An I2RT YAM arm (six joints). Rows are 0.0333 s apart.
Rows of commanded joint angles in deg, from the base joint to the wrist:
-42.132 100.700 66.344 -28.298 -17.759 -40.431
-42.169 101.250 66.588 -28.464 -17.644 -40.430
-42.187 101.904 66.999 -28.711 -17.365 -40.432
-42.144 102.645 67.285 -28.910 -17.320 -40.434
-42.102 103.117 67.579 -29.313 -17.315 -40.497
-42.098 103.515 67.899 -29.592 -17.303 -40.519
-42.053 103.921 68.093 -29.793 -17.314 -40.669
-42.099 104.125 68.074 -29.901 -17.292 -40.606
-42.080 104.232 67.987 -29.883 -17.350 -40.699
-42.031 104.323 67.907 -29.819 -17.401 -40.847
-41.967 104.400 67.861 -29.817 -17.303 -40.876
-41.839 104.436 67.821 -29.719 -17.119 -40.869
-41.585 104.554 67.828 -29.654 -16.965 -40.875
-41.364 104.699 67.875 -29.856 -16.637 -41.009
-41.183 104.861 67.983 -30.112 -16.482 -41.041
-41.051 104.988 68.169 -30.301 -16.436 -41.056
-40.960 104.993 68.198 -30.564 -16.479 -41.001
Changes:
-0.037 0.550 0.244 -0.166 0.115 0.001
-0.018 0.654 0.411 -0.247 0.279 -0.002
0.043 0.741 0.286 -0.199 0.045 -0.002
0.042 0.472 0.294 -0.403 0.005 -0.063
0.004 0.398 0.320 -0.279 0.012 -0.022
0.045 0.406 0.194 -0.201 -0.011 -0.150
-0.046 0.204 -0.019 -0.108 0.022 0.063
0.019 0.107 -0.087 0.018 -0.058 -0.093
0.049 0.091 -0.080 0.064 -0.051 -0.148
0.064 0.077 -0.046 0.002 0.098 -0.029
0.128 0.036 -0.040 0.098 0.184 0.007
0.254 0.118 0.007 0.065 0.154 -0.006
0.221 0.145 0.047 -0.202 0.328 -0.134
0.181 0.162 0.108 -0.256 0.155 -0.032
0.132 0.127 0.186 -0.189 0.046 -0.015
0.091 0.005 0.029 -0.263 -0.043 0.055

